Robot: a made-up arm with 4 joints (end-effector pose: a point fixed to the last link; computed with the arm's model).
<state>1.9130 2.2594 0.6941 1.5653</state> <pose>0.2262 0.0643 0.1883 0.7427 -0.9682 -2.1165</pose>
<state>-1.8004 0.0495 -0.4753 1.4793</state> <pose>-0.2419 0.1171 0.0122 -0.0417 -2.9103 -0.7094</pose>
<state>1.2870 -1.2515 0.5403 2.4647</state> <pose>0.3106 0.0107 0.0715 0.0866 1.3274 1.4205</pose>
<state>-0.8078 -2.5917 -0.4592 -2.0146</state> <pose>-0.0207 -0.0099 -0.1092 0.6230 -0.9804 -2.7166</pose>
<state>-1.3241 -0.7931 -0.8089 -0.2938</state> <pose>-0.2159 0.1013 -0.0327 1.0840 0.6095 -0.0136</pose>
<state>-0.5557 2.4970 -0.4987 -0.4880</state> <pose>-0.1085 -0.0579 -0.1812 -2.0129 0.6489 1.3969</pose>
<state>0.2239 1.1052 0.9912 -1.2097</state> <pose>0.0622 -0.0566 -0.2372 -1.5132 -1.7201 -0.3493</pose>
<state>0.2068 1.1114 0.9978 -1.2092</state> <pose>0.0567 -0.0568 -0.2378 -1.5200 -1.7103 -0.3383</pose>
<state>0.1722 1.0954 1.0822 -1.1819</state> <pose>0.0403 -0.0551 -0.2421 -1.5247 -1.6868 -0.4271</pose>
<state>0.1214 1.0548 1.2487 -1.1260</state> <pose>0.0134 -0.0502 -0.2498 -1.5226 -1.6421 -0.6235</pose>
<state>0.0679 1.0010 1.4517 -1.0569</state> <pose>-0.0160 -0.0419 -0.2586 -1.5087 -1.5776 -0.8718</pose>
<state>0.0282 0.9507 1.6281 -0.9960</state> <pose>-0.0382 -0.0326 -0.2658 -1.4859 -1.5123 -1.0936</pose>
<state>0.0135 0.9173 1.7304 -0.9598</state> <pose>-0.0477 -0.0262 -0.2701 -1.4632 -1.4715 -1.2311</pose>
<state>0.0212 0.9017 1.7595 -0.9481</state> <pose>-0.0465 -0.0237 -0.2721 -1.4458 -1.4610 -1.2848</pose>
